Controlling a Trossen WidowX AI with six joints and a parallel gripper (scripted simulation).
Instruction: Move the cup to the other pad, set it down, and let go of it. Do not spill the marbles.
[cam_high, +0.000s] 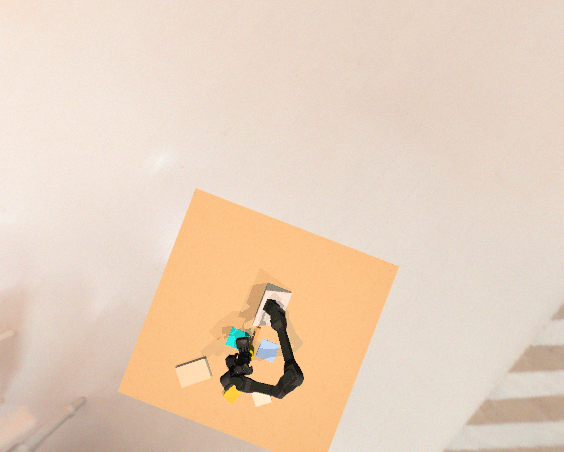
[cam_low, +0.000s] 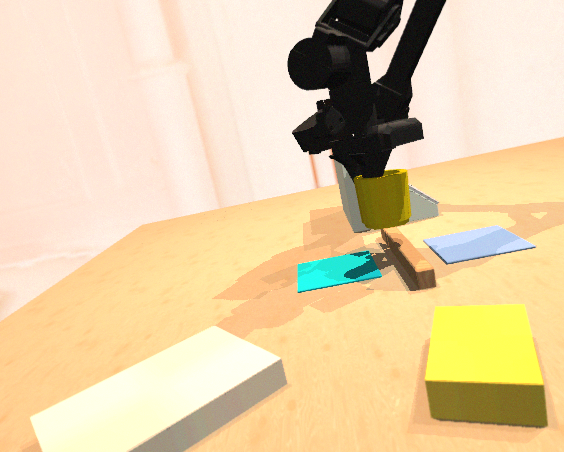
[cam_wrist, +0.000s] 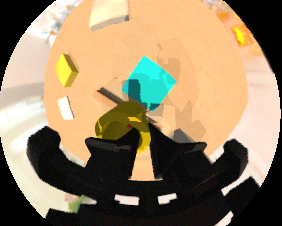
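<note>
Now: the cyan pad 90 mm below my gripper tip, 60 mm to the right of it and 30 mm ahead of it. Also, from my gripper tip: blue pad 130 mm to the left, 90 mm below, 20 mm ahead; yellow cup 20 mm to the left, 20 mm ahead; wooden bar 80 mm below, 30 mm to the left, 20 mm ahead.
</note>
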